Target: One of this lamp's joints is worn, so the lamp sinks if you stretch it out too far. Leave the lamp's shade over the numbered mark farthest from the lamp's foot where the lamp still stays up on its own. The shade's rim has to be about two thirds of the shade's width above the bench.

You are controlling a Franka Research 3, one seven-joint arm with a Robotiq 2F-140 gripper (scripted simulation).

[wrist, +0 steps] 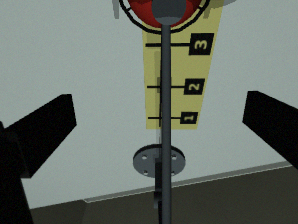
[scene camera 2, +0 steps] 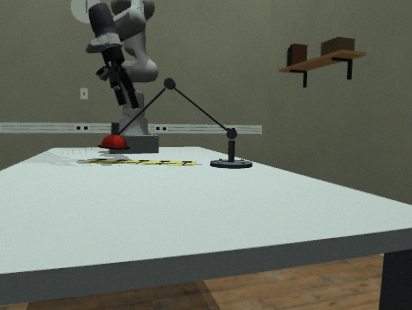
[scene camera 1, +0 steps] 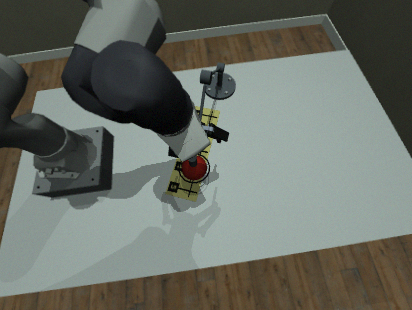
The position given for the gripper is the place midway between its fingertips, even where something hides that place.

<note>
In view: the gripper (scene camera 2: 129, 106), a round lamp foot (wrist: 147, 161) and a numbered strip (scene camera 1: 177, 187).
The gripper is seen too in the wrist view (wrist: 159, 108).
</note>
